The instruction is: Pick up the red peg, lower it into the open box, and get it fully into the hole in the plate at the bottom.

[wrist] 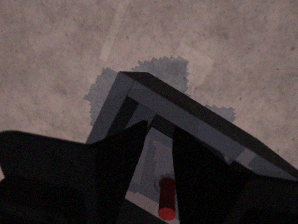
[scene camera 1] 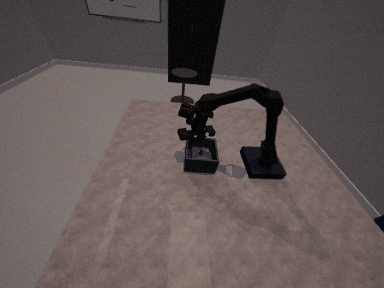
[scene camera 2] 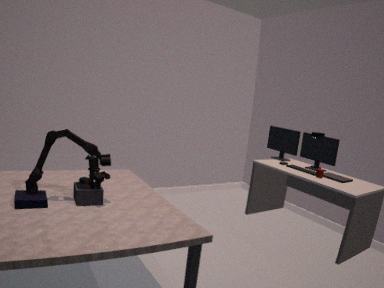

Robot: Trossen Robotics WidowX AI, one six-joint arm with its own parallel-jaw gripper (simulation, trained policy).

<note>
The pictures show: the gripper and a dark box.
</note>
